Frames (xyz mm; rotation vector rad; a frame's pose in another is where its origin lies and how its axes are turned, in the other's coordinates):
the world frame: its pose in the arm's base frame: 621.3 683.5 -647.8 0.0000 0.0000 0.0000
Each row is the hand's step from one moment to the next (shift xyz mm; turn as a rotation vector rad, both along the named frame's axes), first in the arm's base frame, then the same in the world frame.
Working: the arm's base frame: its pose in the world frame: -621.3 -683.5 647.8 0.0000 0.0000 0.0000

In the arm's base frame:
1: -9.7 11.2 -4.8 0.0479 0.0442 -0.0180
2: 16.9 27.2 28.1 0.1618 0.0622 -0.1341
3: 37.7 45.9 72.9 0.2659 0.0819 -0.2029
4: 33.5 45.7 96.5 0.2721 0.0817 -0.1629
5: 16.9 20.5 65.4 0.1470 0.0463 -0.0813
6: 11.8 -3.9 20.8 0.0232 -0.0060 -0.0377
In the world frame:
1: -9.7 11.2 -4.8 0.0479 0.0442 -0.0180
2: 16.9 27.2 28.1 0.1618 0.0622 -0.1341
3: 37.7 45.9 72.9 0.2659 0.0819 -0.2029
4: 33.5 45.7 96.5 0.2721 0.0817 -0.1629
5: 16.9 20.5 65.4 0.1470 0.0463 -0.0813
6: 11.8 -3.9 20.8 0.0232 -0.0060 -0.0377

